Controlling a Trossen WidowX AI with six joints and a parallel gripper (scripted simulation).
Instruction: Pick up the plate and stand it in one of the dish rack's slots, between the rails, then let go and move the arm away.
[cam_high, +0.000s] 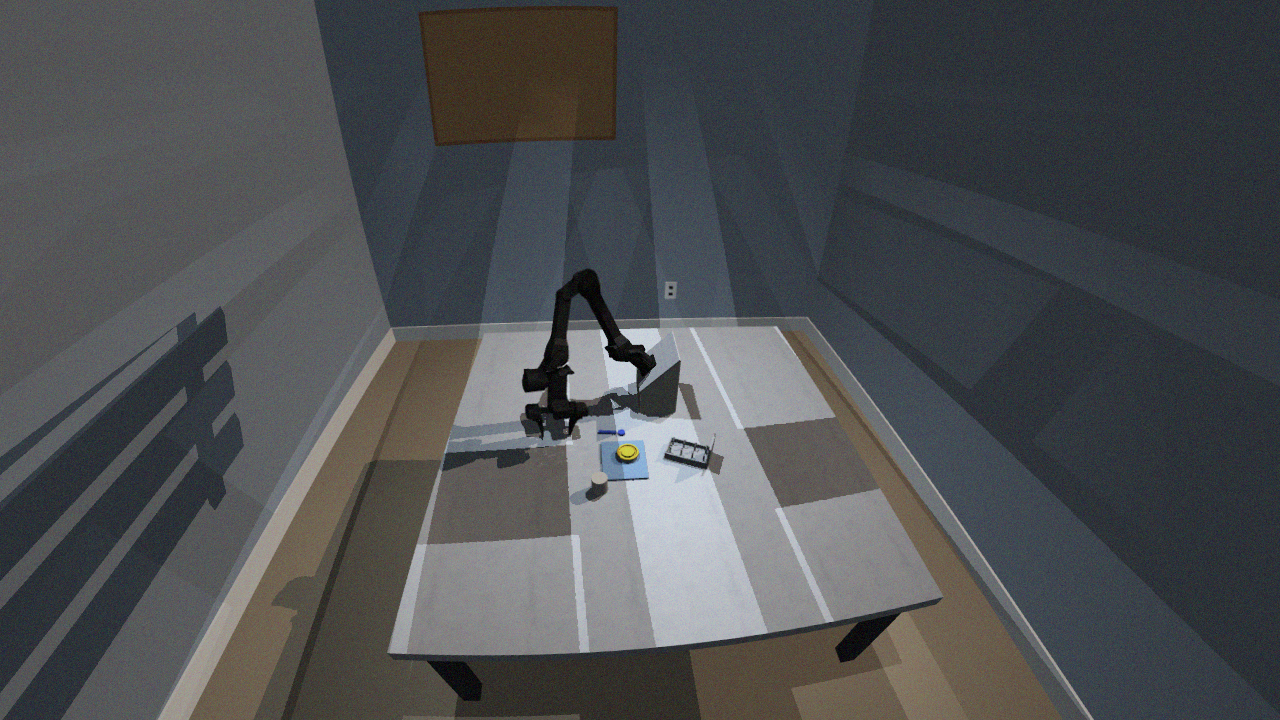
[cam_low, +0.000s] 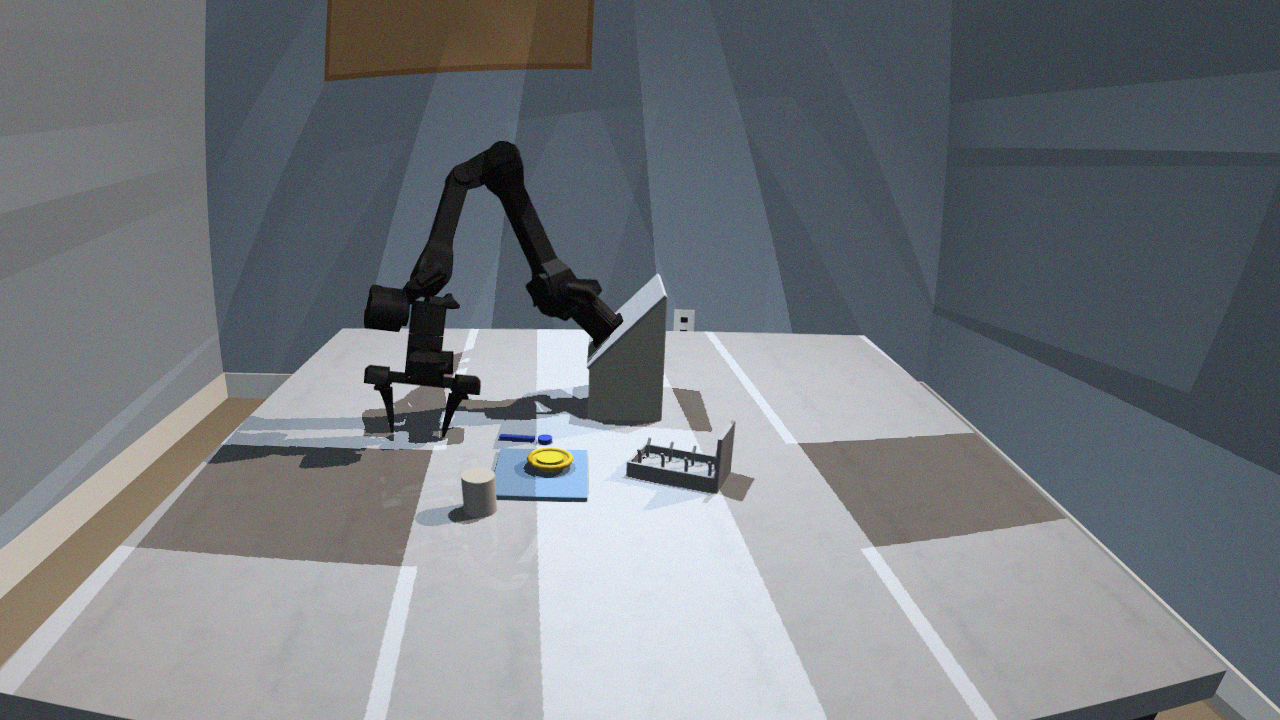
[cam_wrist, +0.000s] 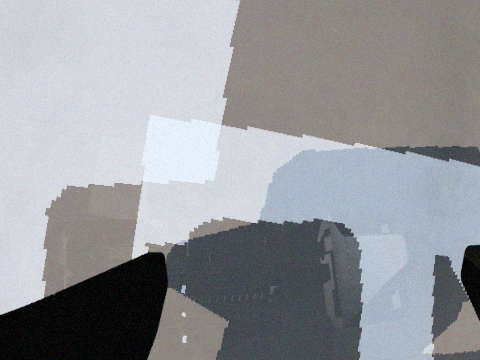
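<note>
My gripper tip is now 210 mm to the right of the yellow plate, 100 mm short of it and 10 mm below it. The rest, counted from my gripper tip: blue utensil: 180 mm to the left, 10 mm below; then blue mat: 200 mm to the left, 110 mm ahead, 10 mm below; then beige cup: 210 mm ahead, 120 mm to the left, 20 mm above.
</note>
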